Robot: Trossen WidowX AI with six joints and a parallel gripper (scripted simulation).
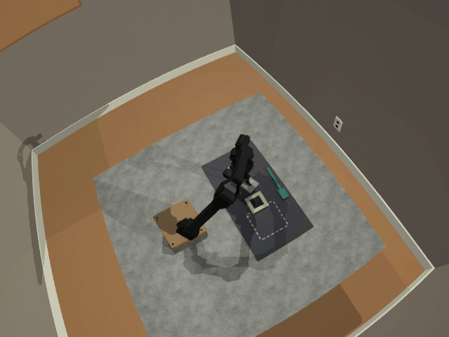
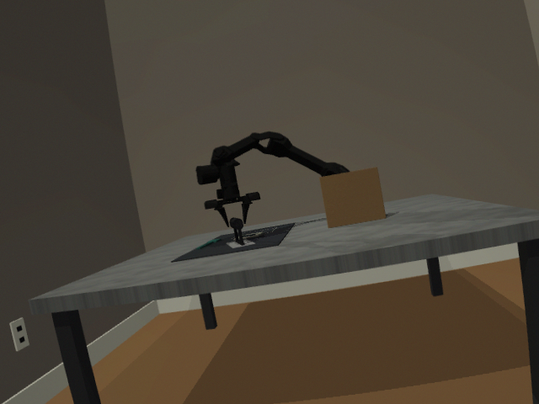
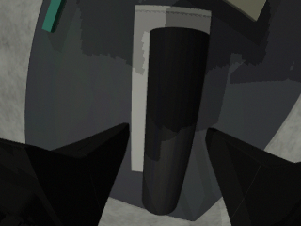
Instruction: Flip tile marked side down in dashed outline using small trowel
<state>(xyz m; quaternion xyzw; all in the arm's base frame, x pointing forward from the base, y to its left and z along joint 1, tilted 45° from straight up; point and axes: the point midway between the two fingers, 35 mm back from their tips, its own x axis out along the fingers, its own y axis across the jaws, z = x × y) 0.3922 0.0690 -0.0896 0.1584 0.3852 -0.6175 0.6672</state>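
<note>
Right now my gripper tip is 10 mm short of the small trowel, 20 mm to the left of it and 30 mm above it. Also, from my gripper tip: dark mat (10 mm ahead, 130 mm to the right, 80 mm below); cream tile (10 mm behind, 170 mm to the right, 60 mm below); teal flat tool (140 mm ahead, 160 mm to the right, 60 mm below).
</note>
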